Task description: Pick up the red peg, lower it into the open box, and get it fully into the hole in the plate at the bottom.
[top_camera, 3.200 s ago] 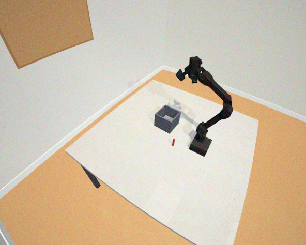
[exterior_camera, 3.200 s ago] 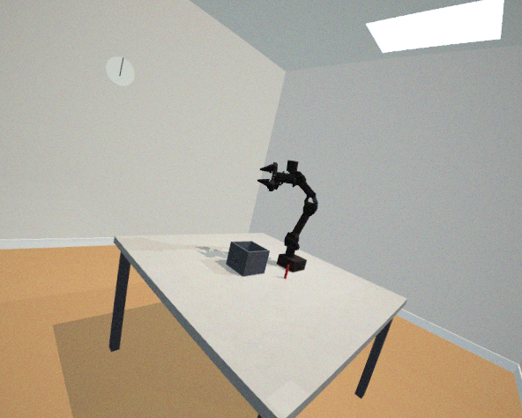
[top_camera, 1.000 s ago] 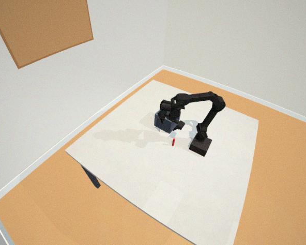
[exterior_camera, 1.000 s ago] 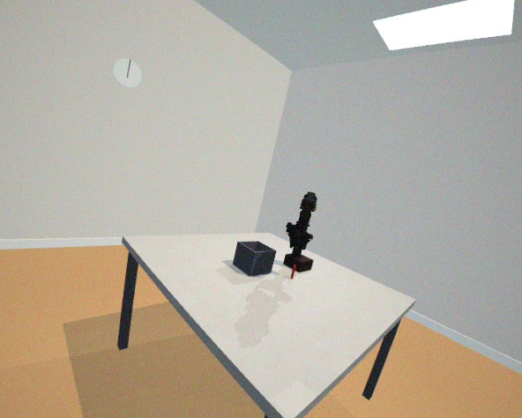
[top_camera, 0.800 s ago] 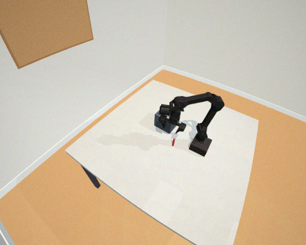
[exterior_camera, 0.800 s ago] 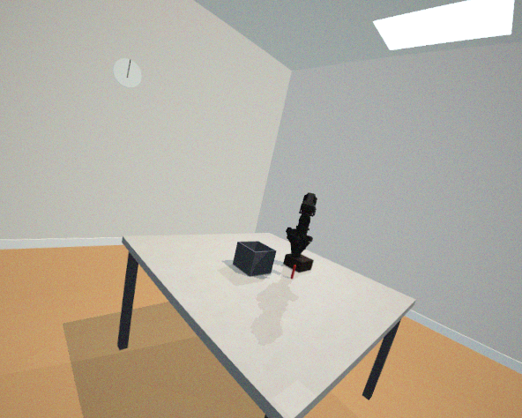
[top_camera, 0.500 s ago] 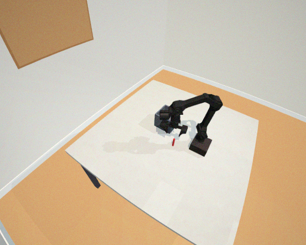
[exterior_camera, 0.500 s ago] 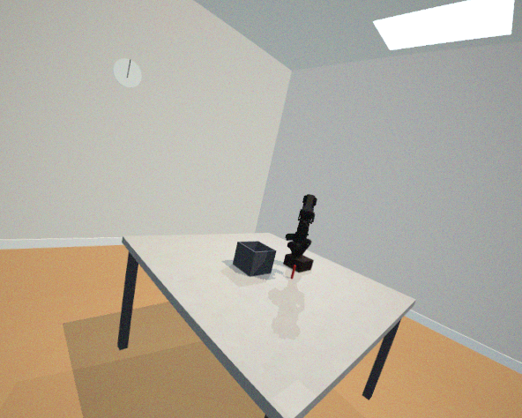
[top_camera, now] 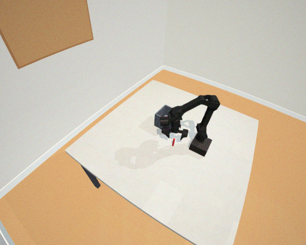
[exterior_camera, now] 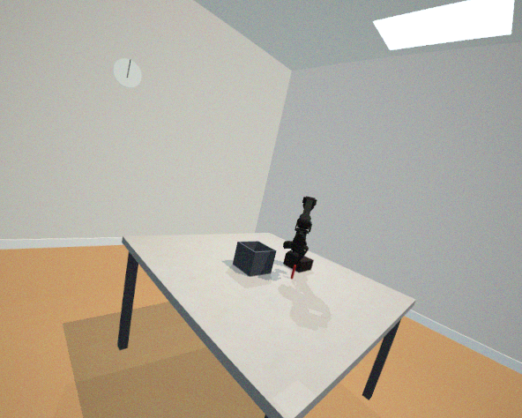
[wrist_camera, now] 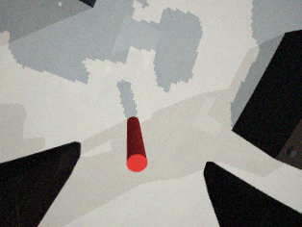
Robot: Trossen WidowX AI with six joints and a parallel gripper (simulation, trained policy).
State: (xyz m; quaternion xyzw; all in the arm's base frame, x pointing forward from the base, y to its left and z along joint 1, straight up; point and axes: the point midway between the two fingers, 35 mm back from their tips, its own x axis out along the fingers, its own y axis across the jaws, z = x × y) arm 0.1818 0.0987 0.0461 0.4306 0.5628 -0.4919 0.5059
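Right now the red peg is 4 cm below my gripper tip. Also, from my gripper tip: pale plate 19 cm to the right, 14 cm ahead, 3 cm below.
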